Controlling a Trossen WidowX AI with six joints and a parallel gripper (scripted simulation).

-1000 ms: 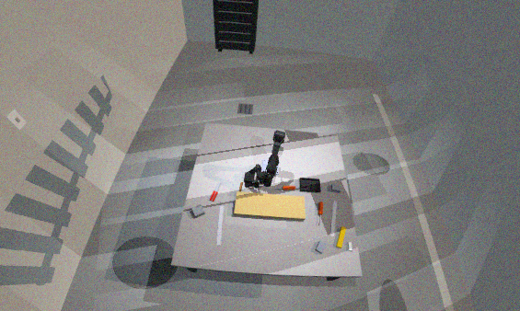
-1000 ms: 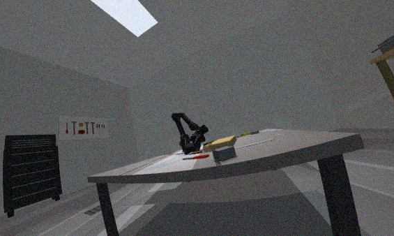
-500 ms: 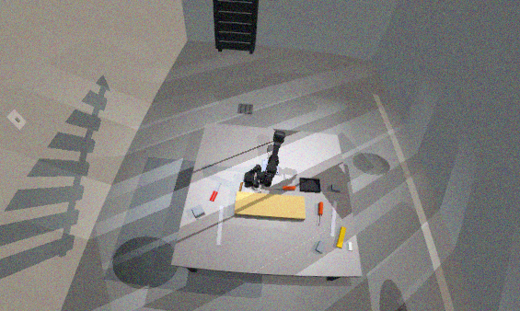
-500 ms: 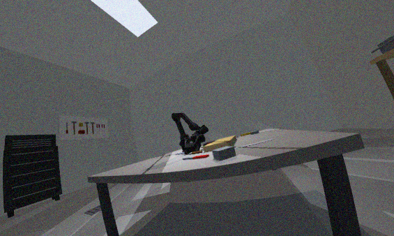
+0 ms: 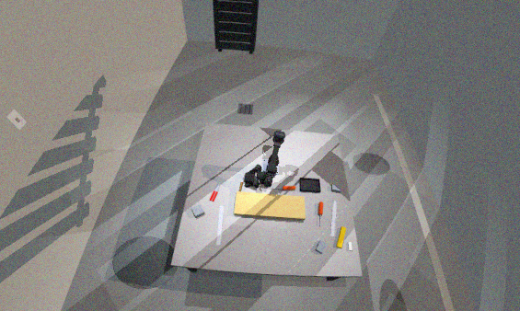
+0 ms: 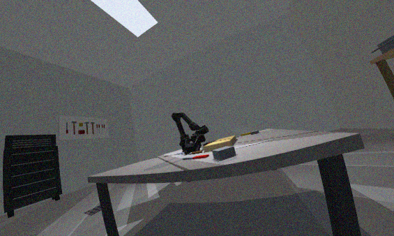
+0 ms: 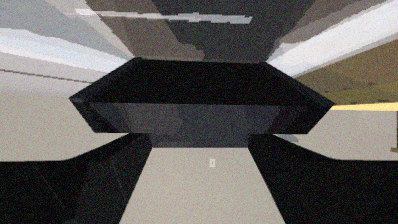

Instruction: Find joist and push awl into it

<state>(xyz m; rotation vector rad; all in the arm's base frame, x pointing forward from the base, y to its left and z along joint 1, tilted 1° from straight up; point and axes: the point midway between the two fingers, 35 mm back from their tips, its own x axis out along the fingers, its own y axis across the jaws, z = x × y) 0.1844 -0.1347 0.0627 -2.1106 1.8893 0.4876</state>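
My gripper tip is 1 cm short of the black stud finder and 1 cm above it. The rest, counted from my gripper tip: black tray 10 cm behind, 50 cm to the left, 5 cm below; yellow bar 28 cm ahead, 79 cm to the left, 5 cm below; awl 3 cm ahead, 4 cm to the right, 6 cm below.
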